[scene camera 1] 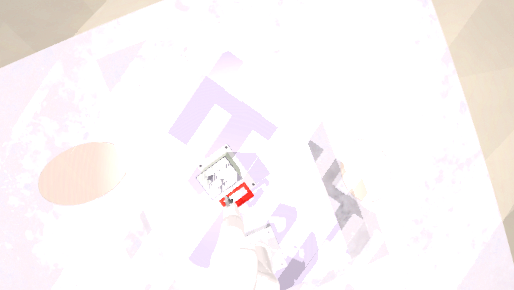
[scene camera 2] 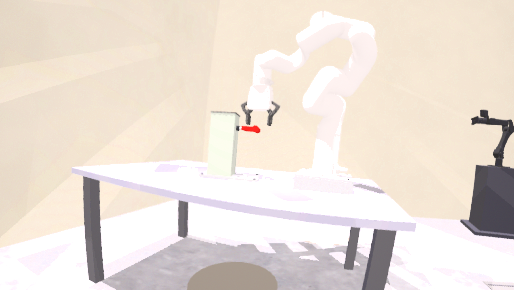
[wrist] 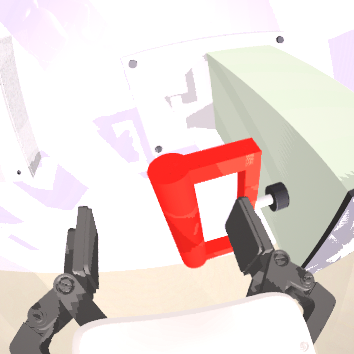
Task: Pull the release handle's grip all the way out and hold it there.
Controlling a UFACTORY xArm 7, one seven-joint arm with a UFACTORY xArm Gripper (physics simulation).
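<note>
The red release handle is a rectangular loop with a thick round grip on its outer side. A short white rod joins it to a black collar on the side of the pale green post. My gripper is open and empty, pointing down, with its fingertips slightly above the handle. In the wrist view the right finger overlaps the loop's post-side bar and the left finger is out beyond the grip.
The post stands on a white base plate with dark bolts, on the white table. The arm's base is on the same table, right of the post in scene camera 2. A dark pedestal with a small black arm stands off at the far right.
</note>
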